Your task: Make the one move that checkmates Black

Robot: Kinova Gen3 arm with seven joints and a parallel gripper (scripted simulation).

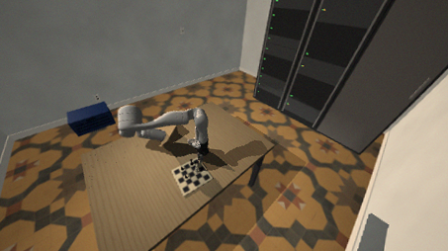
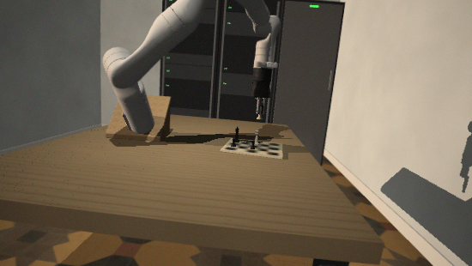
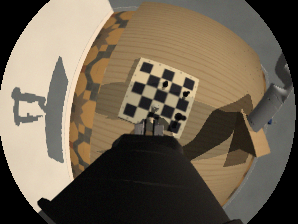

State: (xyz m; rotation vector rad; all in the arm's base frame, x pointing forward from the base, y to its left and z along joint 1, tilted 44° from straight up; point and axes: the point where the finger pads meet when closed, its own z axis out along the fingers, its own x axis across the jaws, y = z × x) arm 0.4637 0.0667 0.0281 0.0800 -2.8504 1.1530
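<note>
My gripper is now 11 cm above the tall black piece, 9 cm past it and 2 cm to the left of it. From my hand the other things lie so: white piece: 11 cm below, 4 cm to the right, 1 cm behind; then chessboard: 14 cm below, 7 cm to the right, 2 cm behind.
</note>
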